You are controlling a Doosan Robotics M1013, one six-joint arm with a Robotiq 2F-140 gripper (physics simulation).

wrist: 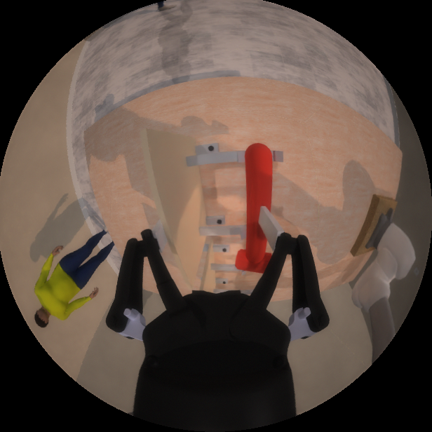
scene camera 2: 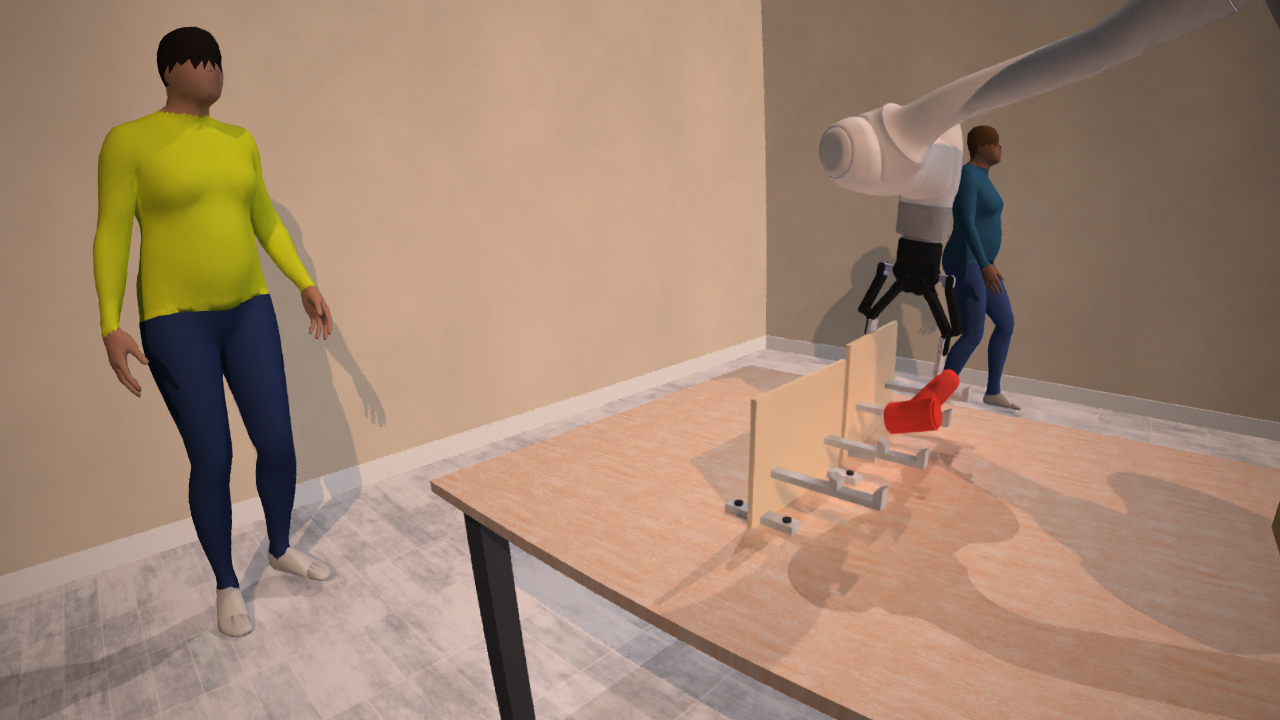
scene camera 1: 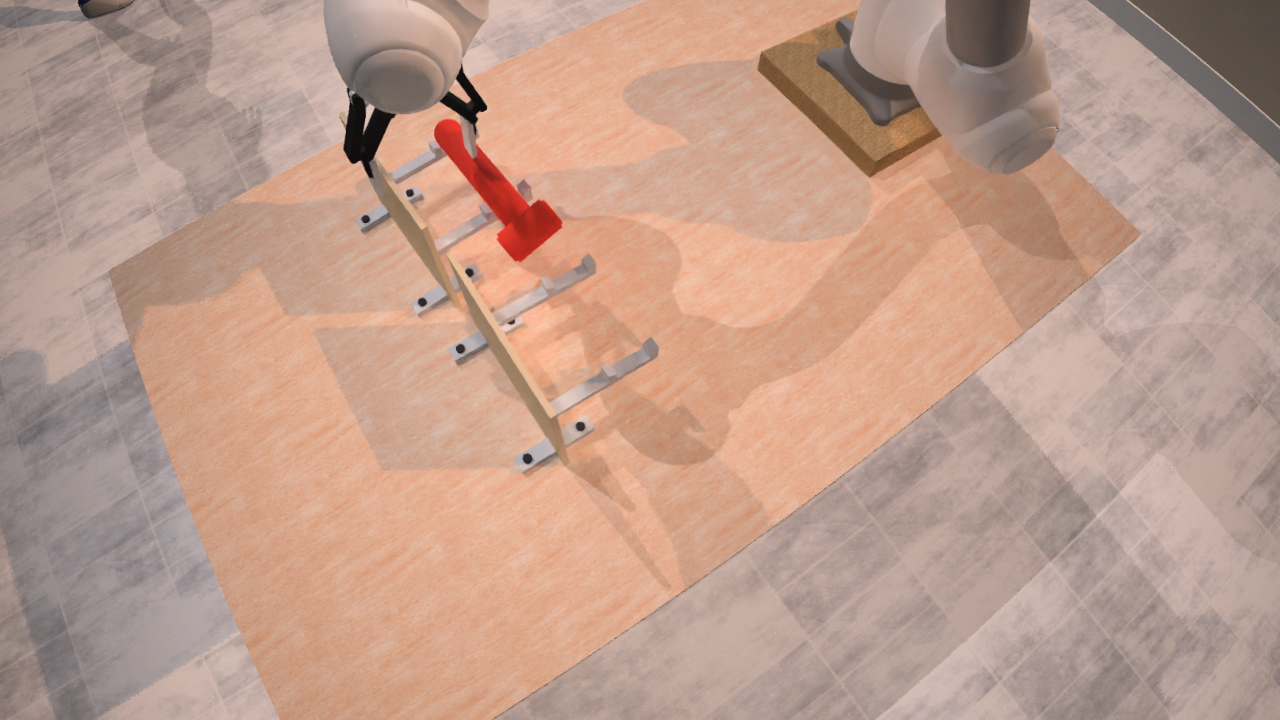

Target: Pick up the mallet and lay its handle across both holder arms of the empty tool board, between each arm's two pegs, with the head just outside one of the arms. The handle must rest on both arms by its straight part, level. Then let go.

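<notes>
The red mallet [scene camera 1: 487,183] [scene camera 2: 913,415] [wrist: 258,185] lies with its handle across both arms of the far tool board [scene camera 1: 416,228] [scene camera 2: 872,358] [wrist: 175,185]. Its head is just outside that board's nearer arm. In the wrist view the handle crosses the farther arm just inside its end peg; the handle hides part of each arm. The handle looks about level. My gripper [scene camera 1: 422,166] [scene camera 2: 904,348] [wrist: 215,215] is open above the far board, one finger on the board panel's back side, the other close beside the handle. Contact with the handle cannot be told. The near tool board [scene camera 1: 505,344] [scene camera 2: 796,434] holds nothing on its arms.
Both boards stand on feet on the wooden table [scene camera 1: 358,573] [scene camera 2: 626,501] [wrist: 310,110]. The near board's two arms reach out beside the mallet's head. The robot's base block [scene camera 1: 823,107] [wrist: 367,225] is at the table's far side. Two people [scene camera 2: 196,223] [scene camera 2: 980,223] stand beyond the table.
</notes>
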